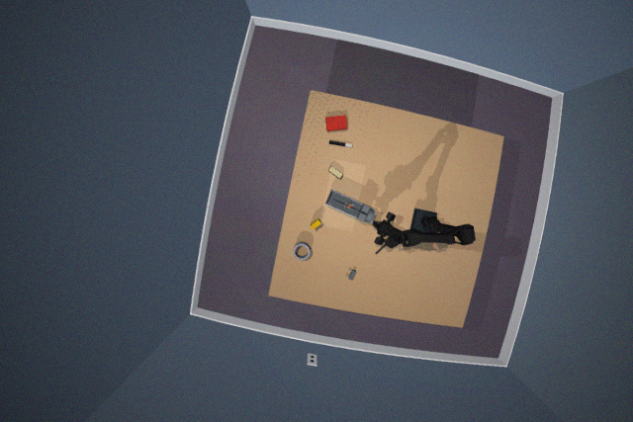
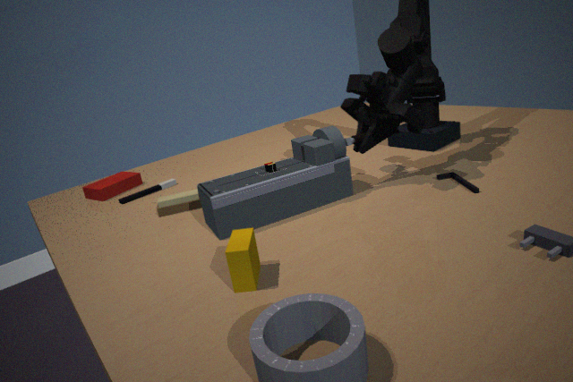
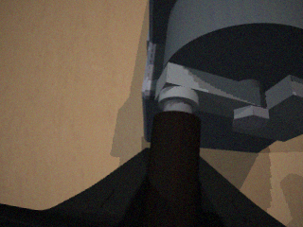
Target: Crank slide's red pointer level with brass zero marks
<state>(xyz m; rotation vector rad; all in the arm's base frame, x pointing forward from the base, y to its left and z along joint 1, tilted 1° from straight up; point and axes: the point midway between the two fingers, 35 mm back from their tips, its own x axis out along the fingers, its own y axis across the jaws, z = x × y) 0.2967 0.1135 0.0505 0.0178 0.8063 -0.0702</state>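
The red pointer lies 170 mm ahead of my gripper tip, 40 mm to the right of it and 10 mm above it. The rest, counted from my gripper tip: black hex key (130 mm behind, 110 mm to the left, 70 mm below); yellow block (300 mm ahead, 130 mm to the left, 40 mm below); black crank handle (20 mm behind, 20 mm above).
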